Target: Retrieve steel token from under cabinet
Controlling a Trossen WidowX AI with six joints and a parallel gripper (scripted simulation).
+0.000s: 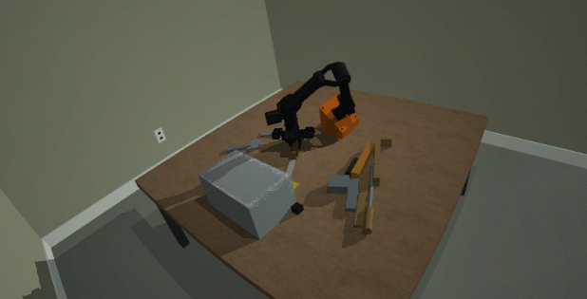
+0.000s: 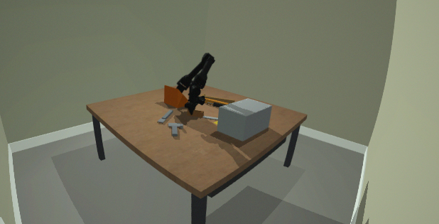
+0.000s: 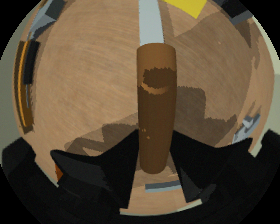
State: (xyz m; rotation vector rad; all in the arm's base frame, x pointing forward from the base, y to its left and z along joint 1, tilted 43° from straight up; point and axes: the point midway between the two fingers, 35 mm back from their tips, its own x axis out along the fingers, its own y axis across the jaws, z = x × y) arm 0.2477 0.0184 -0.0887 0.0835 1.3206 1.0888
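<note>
Right now my gripper tip is 100 mm past the orange bar, 310 mm to the right of it and 10 mm below it. Also, from my gripper tip: grey block 80 mm ahead, 330 mm to the left, 10 mm above; then wooden stick 60 mm ahead, 430 mm to the left; then grey t-piece 120 mm ahead, 230 mm to the right.
</note>
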